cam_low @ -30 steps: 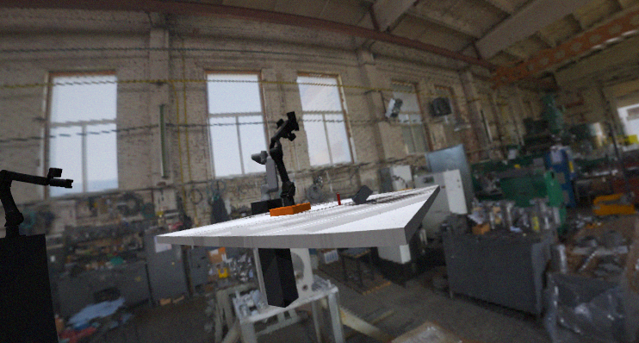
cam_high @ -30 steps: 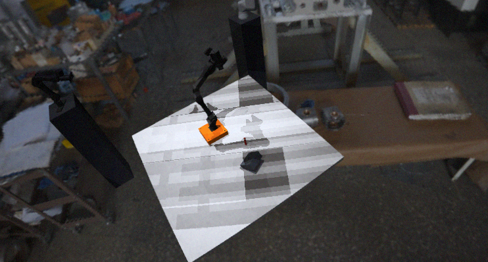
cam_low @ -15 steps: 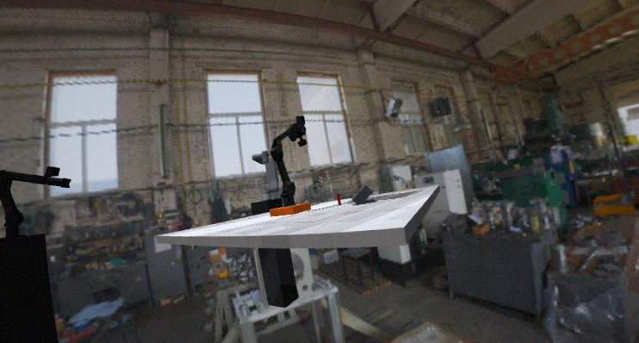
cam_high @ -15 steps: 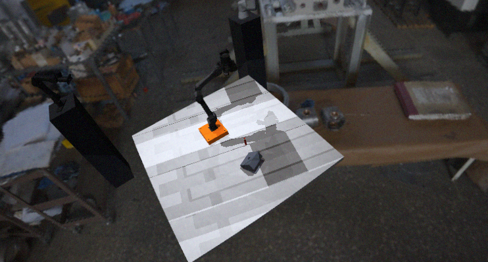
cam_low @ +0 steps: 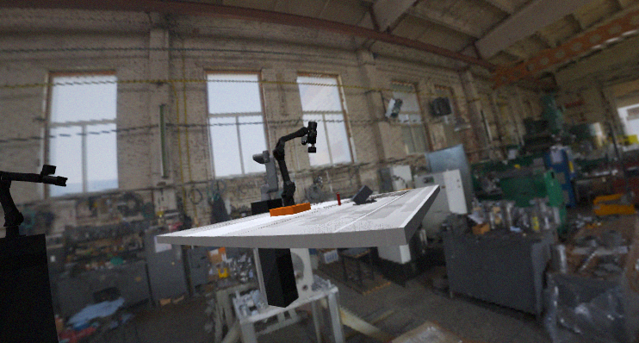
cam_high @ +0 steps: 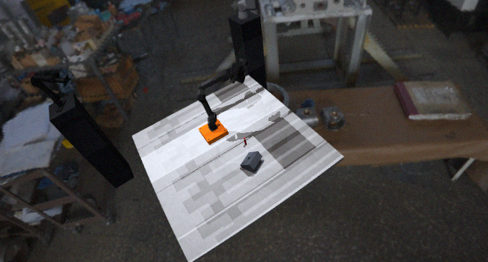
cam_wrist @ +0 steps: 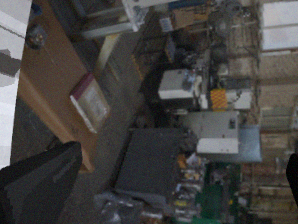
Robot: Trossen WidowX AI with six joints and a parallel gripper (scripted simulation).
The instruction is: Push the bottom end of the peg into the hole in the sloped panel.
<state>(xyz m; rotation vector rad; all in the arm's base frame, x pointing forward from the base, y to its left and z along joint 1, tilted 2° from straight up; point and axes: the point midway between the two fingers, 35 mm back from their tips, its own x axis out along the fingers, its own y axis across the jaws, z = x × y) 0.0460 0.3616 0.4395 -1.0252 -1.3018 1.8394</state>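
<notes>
My gripper tip is 270 mm short of the red square peg, 270 mm to the left of it and 410 mm above it. From my gripper tip the other things lie so: grey sloped panel: 450 mm ahead, 340 mm to the right, 430 mm below.
</notes>
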